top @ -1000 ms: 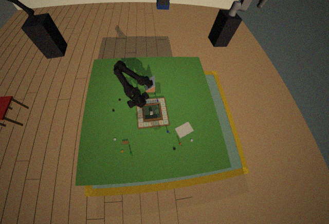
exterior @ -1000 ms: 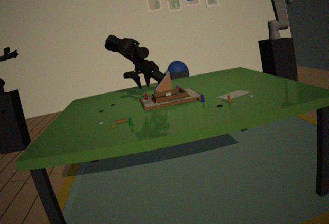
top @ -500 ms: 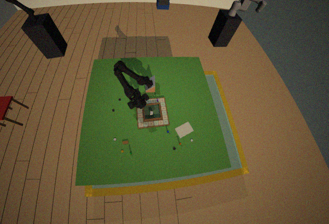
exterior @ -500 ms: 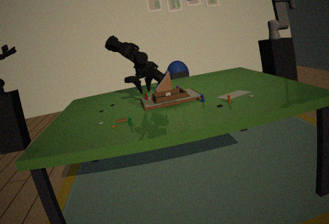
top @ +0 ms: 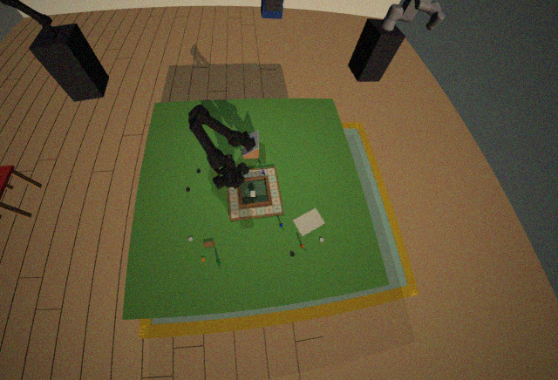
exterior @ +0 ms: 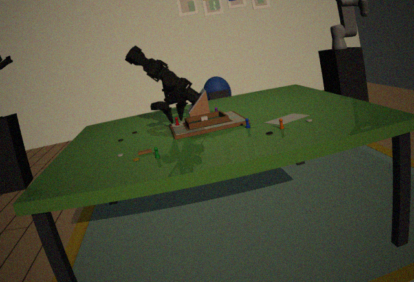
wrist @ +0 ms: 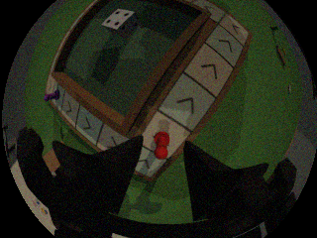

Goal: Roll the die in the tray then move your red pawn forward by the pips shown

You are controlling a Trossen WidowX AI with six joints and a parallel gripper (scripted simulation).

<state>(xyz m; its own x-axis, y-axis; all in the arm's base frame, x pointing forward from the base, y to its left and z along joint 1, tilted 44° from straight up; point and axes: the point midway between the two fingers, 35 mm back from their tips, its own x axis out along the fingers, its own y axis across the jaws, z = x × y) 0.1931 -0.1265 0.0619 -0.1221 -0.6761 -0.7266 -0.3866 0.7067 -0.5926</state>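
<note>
My gripper tip is right at the red pawn. Also, from my gripper tip: purple pawn 3 cm behind, 18 cm to the left; green tray 7 cm ahead, 11 cm to the left, 2 cm below; white die 9 cm ahead, 10 cm to the left.
</note>
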